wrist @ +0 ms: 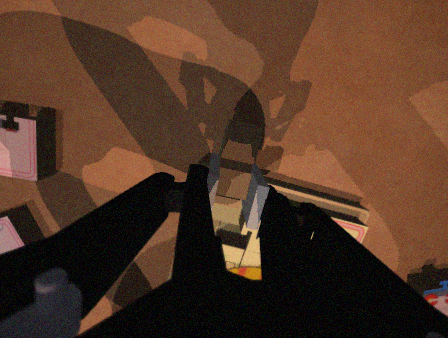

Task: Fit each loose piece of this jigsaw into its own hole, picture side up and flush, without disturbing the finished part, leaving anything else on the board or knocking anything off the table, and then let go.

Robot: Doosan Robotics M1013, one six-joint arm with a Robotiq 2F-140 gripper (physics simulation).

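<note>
My gripper is shut on a jigsaw piece, whose plain brown side shows between the fingertips; its picture does not show. The piece is over the far edge of the jigsaw board, in shadow; its height above the board is hard to tell. The board is largely hidden behind the black fingers. Part of its pale yellow picture with an orange shape shows below the fingertips, and a pink-lined corner shows at the right. Loose pieces lie apart from the board: a pink one at the left edge, another below it, and one with red and blue marks at the lower right.
The brown table top extends beyond the board's far edge and to both sides. Shadows of the arm and gripper fall across it and over the board's far edge. The dark gripper linkages cover much of the lower view.
</note>
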